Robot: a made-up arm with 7 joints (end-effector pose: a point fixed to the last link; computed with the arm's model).
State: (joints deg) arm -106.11 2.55 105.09 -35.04 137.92 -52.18 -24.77
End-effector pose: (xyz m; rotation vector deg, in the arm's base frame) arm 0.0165 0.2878 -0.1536 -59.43 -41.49 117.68
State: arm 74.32 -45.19 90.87 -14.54 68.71 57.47 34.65
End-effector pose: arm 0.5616 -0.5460 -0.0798 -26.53 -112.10 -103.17
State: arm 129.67 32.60 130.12 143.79 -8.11 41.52 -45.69
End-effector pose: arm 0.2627 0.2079 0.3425 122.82 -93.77 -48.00
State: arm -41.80 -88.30 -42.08 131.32 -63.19 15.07 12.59
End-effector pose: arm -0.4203 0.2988 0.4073 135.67 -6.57 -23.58
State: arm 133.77 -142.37 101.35 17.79 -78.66 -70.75 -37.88
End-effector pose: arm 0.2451 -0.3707 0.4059 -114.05 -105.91 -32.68
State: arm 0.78 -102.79 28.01 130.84 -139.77 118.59 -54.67
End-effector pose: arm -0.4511 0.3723 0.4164 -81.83 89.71 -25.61
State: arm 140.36 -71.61 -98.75 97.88 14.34 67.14 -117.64
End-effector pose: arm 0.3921 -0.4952 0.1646 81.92 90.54 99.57
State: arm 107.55 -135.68 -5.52 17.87 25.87 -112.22 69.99
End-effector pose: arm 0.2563 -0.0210 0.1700 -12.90 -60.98 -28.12
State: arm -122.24 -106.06 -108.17 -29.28 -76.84 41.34 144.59
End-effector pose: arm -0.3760 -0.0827 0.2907 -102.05 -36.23 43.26
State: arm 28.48 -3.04 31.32 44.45 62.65 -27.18 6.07
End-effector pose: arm -0.1358 -0.5252 0.0651 -78.50 22.82 96.70
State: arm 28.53 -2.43 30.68 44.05 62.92 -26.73 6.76
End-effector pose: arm -0.1376 -0.5255 0.0590 -76.44 23.29 96.91
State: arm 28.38 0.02 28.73 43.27 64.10 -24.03 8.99
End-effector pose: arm -0.1417 -0.5276 0.0360 -68.75 24.11 98.37
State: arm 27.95 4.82 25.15 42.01 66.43 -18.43 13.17
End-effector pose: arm -0.1511 -0.5282 -0.0101 -53.76 25.19 101.08
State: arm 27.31 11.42 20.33 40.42 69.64 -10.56 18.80
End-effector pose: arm -0.1696 -0.5198 -0.0755 -33.04 26.05 104.19
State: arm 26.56 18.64 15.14 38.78 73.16 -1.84 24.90
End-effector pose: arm -0.1973 -0.4970 -0.1472 -10.24 26.21 106.79
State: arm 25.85 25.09 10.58 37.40 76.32 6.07 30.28
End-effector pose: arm -0.2281 -0.4639 -0.2088 10.18 25.52 108.52
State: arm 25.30 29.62 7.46 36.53 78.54 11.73 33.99
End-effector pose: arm -0.2526 -0.4334 -0.2495 24.48 24.45 109.43
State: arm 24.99 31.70 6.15 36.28 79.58 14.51 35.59
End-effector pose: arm -0.2639 -0.4175 -0.2677 30.94 23.62 109.88
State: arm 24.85 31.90 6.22 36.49 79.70 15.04 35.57
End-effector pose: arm -0.2640 -0.4162 -0.2703 31.37 23.24 110.07
